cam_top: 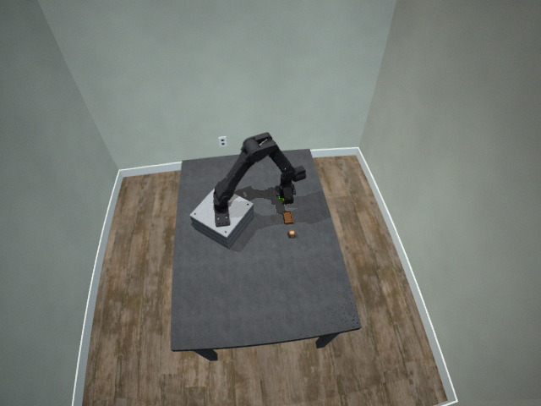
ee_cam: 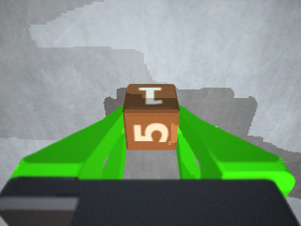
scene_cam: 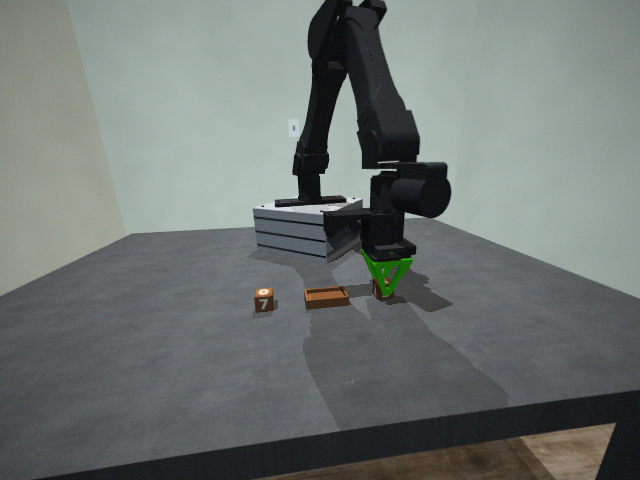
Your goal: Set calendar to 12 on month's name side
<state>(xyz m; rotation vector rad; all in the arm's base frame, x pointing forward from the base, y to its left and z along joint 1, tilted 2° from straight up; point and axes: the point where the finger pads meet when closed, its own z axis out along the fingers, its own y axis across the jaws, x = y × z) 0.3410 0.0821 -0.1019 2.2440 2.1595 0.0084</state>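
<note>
Right now the brown tray is 11 cm to the right of my hand and 1 cm below it.
</note>
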